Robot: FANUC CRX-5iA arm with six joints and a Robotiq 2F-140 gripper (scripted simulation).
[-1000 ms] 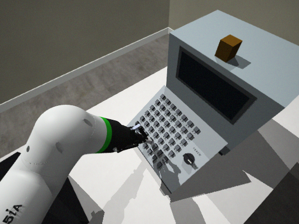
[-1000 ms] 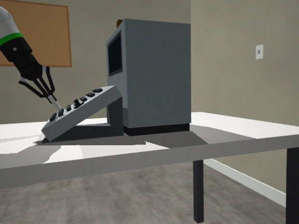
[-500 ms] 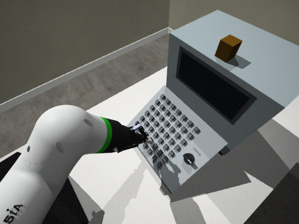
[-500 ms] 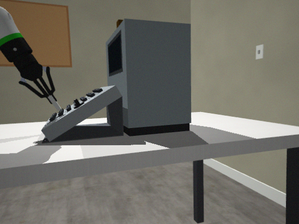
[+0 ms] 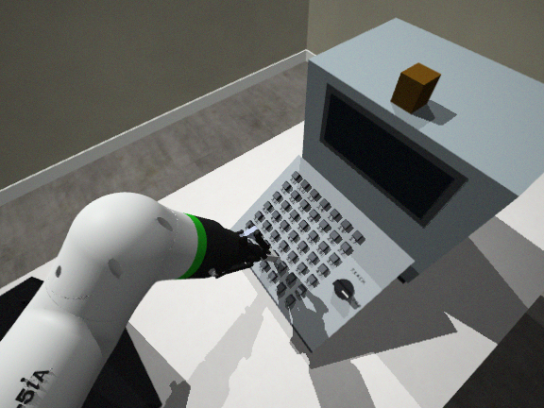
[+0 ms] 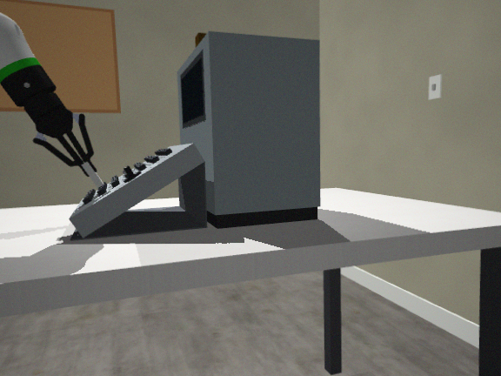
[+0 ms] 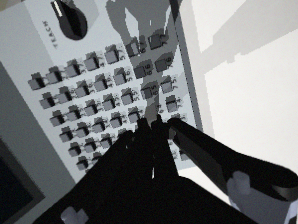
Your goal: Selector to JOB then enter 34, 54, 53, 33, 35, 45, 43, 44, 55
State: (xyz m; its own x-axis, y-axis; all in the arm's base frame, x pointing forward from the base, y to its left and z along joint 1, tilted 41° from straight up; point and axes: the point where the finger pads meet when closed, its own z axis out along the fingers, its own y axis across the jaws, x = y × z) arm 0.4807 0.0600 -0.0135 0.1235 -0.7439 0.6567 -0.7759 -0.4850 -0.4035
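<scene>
Now: hand 100 mm short of the key, 50 mm to the right of it and 20 mm below it. From my hand the other things lie so: selector knob 150 mm to the right, 100 mm ahead, 10 mm above; then sloped keypad 110 mm ahead, 40 mm below, 30 mm to the right.
</scene>
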